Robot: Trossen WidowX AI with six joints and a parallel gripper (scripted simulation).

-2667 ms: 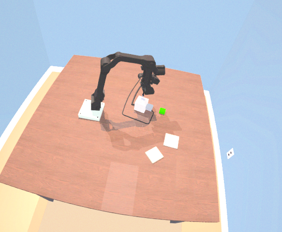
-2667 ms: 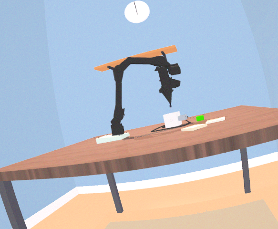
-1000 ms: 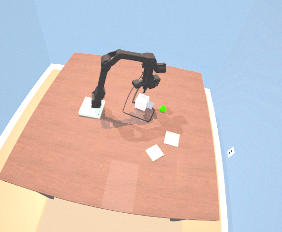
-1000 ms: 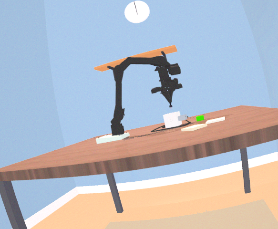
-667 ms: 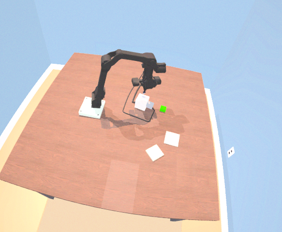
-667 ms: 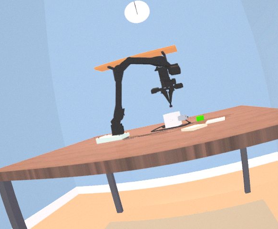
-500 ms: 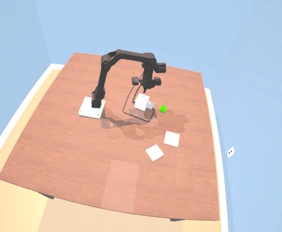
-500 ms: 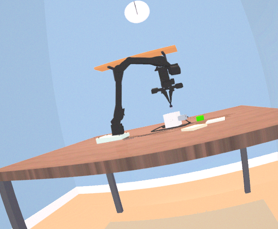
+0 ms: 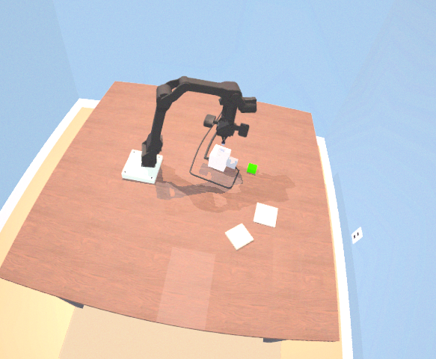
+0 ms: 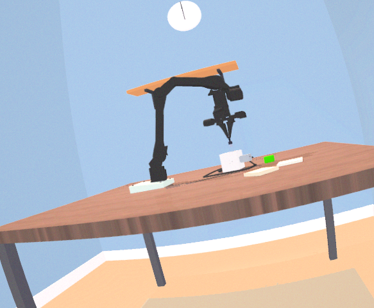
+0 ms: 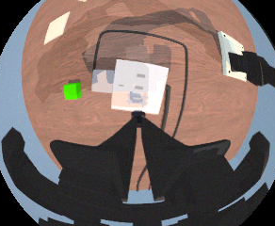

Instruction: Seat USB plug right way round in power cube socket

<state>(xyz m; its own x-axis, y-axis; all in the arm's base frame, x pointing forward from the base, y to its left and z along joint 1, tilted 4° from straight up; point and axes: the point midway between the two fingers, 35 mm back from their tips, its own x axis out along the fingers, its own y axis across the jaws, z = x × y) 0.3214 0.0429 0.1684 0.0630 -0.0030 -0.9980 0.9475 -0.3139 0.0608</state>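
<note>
Now: the small usb plug 2 cm below my gripper tip. Round my gripper tip: small green block (15 cm ahead, 6 cm to the right, 12 cm below).
</note>
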